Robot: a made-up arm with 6 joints.
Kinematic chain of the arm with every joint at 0, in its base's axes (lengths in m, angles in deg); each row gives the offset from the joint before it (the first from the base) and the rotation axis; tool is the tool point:
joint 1: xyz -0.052 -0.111 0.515 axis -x
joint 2: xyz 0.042 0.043 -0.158 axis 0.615 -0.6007 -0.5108
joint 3: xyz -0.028 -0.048 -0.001 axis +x
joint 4: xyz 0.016 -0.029 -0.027 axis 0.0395 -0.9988 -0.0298
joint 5: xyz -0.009 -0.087 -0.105 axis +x
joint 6: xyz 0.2 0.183 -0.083 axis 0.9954 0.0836 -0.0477
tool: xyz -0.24 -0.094 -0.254
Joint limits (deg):
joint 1: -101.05..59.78
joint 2: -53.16..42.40
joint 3: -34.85..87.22
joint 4: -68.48..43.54
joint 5: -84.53..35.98
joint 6: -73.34..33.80
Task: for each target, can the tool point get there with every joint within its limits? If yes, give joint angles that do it. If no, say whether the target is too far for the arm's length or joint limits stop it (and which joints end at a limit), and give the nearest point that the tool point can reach.
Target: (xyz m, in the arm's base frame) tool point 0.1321 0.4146 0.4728
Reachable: yes | joints -87.10 33.92 26.49 19.91 -23.50 -49.39
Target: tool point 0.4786 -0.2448 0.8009
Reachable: no: joint limits stop it (at a limit: joint 1, joint 2, joint 3, joint 4, joint 5) | nearest point 0.4119 -0.2839 0.7928 | short by 0.078 m
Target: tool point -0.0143 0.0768 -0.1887
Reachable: yes | joints -4.92 20.22 27.13 -7.13 -47.21 18.97
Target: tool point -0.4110 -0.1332 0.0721
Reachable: yes | joints 4.21 -11.93 31.20 -42.56 -11.54 5.28
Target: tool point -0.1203 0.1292 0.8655
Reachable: yes | joints -74.41 14.85 77.67 -15.01 23.52 -5.33
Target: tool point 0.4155 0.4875 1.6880
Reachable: no: too far | nearest point 0.1794 0.2626 1.0801 | short by 0.690 m
